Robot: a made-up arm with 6 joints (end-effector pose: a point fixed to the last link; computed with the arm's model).
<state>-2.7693 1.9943 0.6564 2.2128 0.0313 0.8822</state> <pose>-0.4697 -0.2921 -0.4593 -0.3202 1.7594 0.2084</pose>
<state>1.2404 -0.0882 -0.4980 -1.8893 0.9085 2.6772</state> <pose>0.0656 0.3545 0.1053 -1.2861 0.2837 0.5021</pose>
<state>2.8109 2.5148 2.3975 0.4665 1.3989 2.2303</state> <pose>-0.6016 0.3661 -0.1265 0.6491 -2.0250 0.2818</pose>
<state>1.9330 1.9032 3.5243 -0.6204 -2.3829 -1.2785</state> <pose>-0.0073 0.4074 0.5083 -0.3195 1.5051 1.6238</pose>
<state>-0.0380 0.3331 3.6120 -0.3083 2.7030 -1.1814</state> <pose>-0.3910 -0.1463 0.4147 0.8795 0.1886 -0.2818</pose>
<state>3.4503 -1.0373 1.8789 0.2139 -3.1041 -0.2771</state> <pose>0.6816 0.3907 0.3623 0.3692 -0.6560 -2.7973</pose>
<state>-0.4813 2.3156 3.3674 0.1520 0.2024 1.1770</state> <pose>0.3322 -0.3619 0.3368 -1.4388 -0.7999 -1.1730</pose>
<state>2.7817 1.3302 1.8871 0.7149 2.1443 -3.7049</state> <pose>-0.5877 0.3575 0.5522 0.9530 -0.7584 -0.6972</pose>
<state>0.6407 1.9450 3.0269 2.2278 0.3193 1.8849</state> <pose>0.2728 0.3322 0.4966 1.9901 0.3747 1.4594</pose>
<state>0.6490 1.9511 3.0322 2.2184 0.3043 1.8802</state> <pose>0.2699 0.3327 0.4951 2.0099 0.3798 1.4721</pose>
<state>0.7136 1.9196 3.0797 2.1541 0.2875 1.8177</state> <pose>0.2222 0.3155 0.5145 2.0955 0.4840 1.6325</pose>
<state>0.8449 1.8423 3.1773 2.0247 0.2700 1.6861</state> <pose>0.1323 0.2607 0.5450 2.2119 0.7657 1.9730</pose>
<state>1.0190 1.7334 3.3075 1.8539 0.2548 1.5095</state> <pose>0.0436 0.1608 0.5574 -1.7326 -1.0022 -1.9052</pose>
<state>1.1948 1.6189 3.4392 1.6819 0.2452 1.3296</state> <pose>-0.0013 0.0477 0.5386 -1.1360 -1.1572 -1.6977</pose>
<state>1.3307 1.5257 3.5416 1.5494 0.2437 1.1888</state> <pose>-0.0050 -0.0356 0.5053 -0.6747 -1.2412 -1.5322</pose>
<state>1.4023 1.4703 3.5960 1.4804 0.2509 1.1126</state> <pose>0.0025 -0.0764 0.4817 -0.4266 -1.2733 -1.4544</pose>
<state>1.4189 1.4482 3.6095 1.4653 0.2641 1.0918</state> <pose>0.0044 -0.0886 0.4746 -0.3583 -1.2823 -1.4500</pose>
